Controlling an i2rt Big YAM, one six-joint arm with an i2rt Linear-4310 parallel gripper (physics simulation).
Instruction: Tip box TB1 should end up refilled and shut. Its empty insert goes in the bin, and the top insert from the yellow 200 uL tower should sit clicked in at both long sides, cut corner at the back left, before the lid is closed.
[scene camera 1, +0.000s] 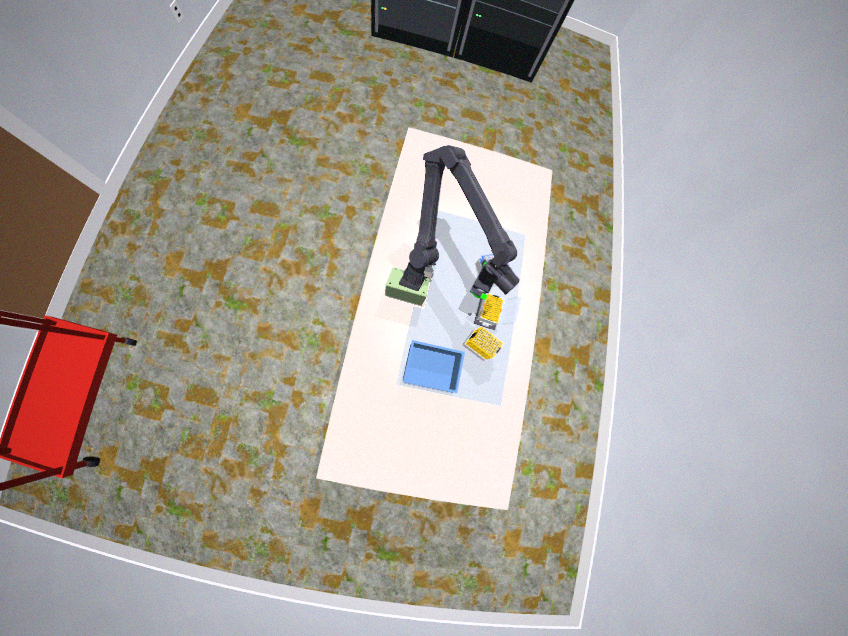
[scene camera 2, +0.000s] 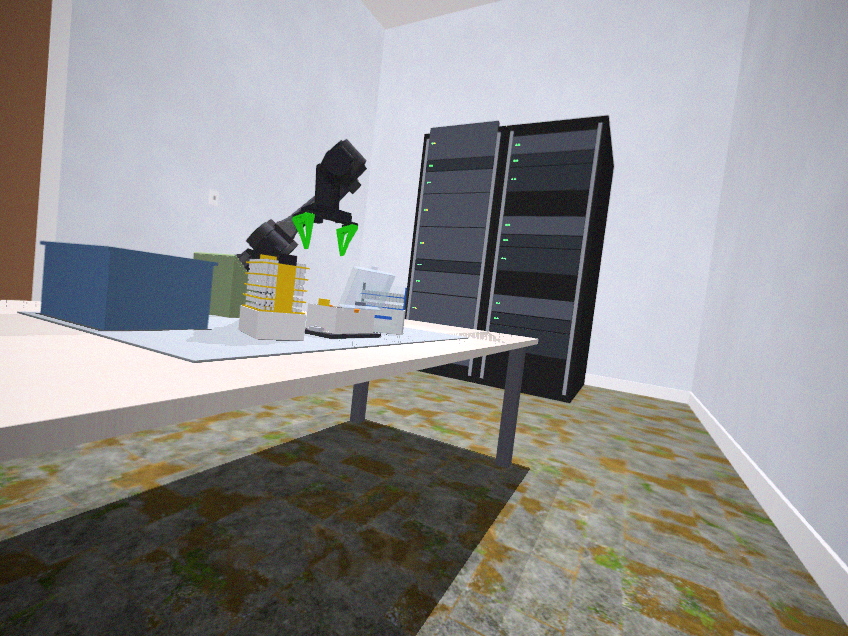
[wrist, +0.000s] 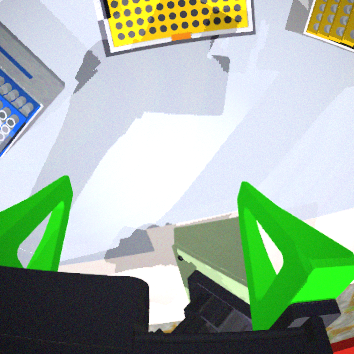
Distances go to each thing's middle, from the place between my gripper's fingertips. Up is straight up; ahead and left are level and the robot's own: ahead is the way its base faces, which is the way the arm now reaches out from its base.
Scene:
I see my gripper 17 cm short of the clear lid (scene camera 2: 366, 289), 7 cm above it and 2 cm to the left of it. From my hand the other things lie so: blue bin (scene camera 2: 109, 288) (36 cm to the right, 12 cm below, 6 cm behind).

